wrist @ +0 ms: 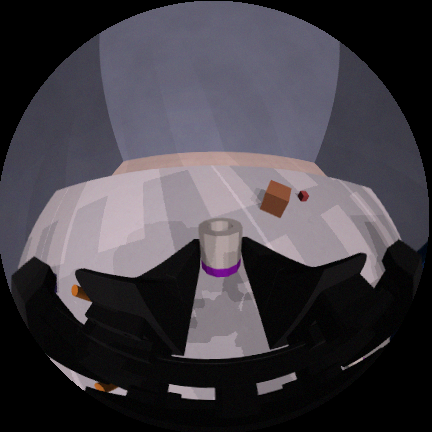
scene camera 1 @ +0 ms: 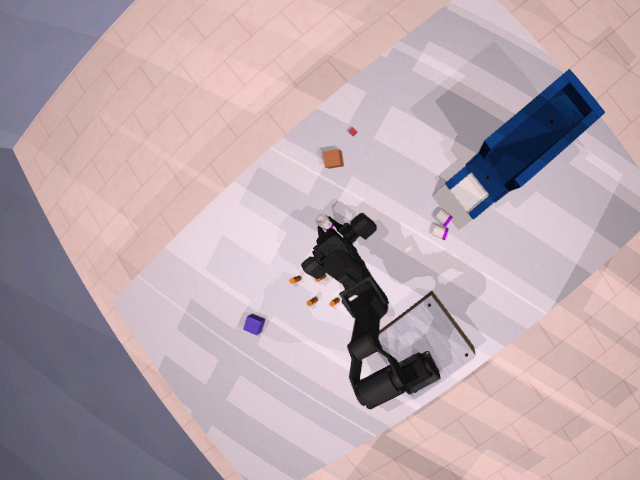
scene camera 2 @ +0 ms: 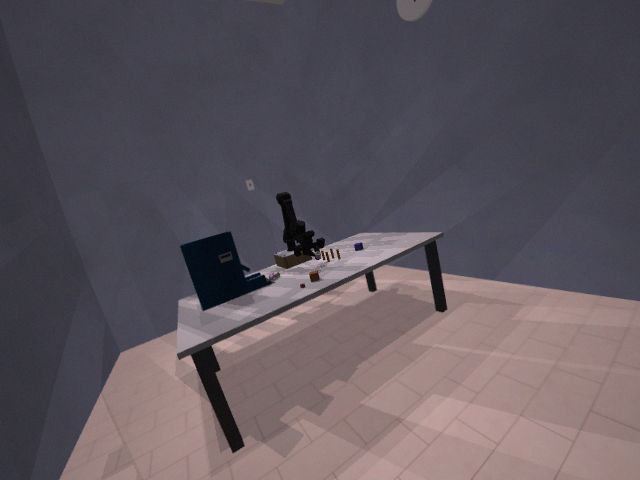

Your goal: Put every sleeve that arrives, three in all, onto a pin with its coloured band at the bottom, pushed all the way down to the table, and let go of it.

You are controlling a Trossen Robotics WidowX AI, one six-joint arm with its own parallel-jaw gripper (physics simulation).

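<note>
My gripper [scene camera 1: 327,225] [wrist: 220,243] is shut on a pale grey sleeve [scene camera 1: 322,220] [wrist: 220,242]. In the wrist view the sleeve's open end faces up and its purple band is at the lower end. Several orange-brown pins [scene camera 1: 295,279] [scene camera 2: 330,253] [wrist: 81,292] stand on the table beside the gripper, in the top view below and left of it; one is partly hidden by the arm. No sleeve shows on the visible pins. Two more sleeves with purple bands, one [scene camera 1: 442,215] beside the other [scene camera 1: 438,230], lie on their sides by the feeder's mouth.
The blue feeder [scene camera 1: 481,164] [scene camera 2: 211,268] with a white pad [scene camera 1: 468,192] stands at the right in the top view. An orange cube [scene camera 1: 332,158] [scene camera 2: 314,276] [wrist: 276,200], a small red cube [scene camera 1: 352,131] [scene camera 2: 302,285] [wrist: 303,196] and a purple cube [scene camera 1: 253,324] [scene camera 2: 358,246] lie on the table. A brown-edged box [scene camera 1: 453,322] stands near the arm's base.
</note>
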